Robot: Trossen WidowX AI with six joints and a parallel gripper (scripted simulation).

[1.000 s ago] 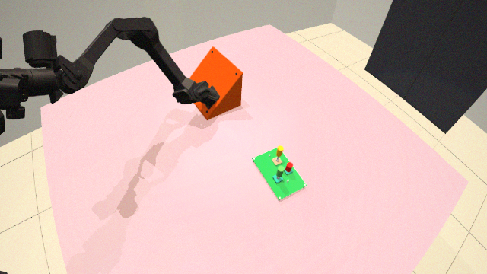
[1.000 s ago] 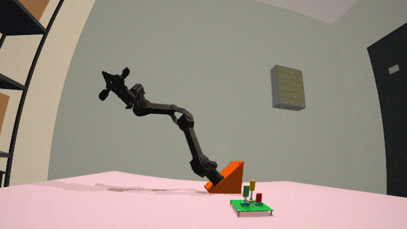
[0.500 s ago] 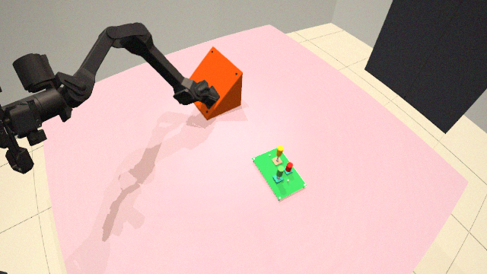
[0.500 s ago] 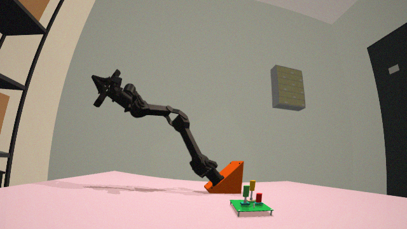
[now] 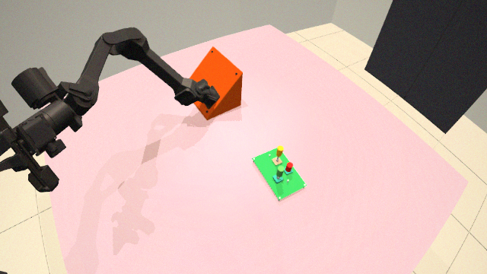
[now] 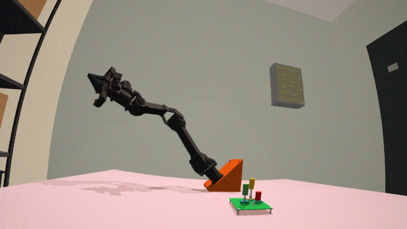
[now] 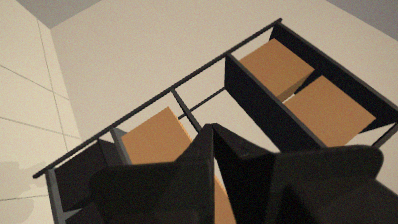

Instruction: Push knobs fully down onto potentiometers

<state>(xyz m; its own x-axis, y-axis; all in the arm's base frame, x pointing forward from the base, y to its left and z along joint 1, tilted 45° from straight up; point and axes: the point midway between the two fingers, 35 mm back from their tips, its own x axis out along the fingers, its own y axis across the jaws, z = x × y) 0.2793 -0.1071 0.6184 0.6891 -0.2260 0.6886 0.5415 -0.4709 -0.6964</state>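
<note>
The yellow knob lies 1 cm behind my gripper tip, 61 cm to the left of it and 33 cm below it. From my gripper tip the other things lie so: green knob 4 cm ahead, 57 cm to the left, 34 cm below.
</note>
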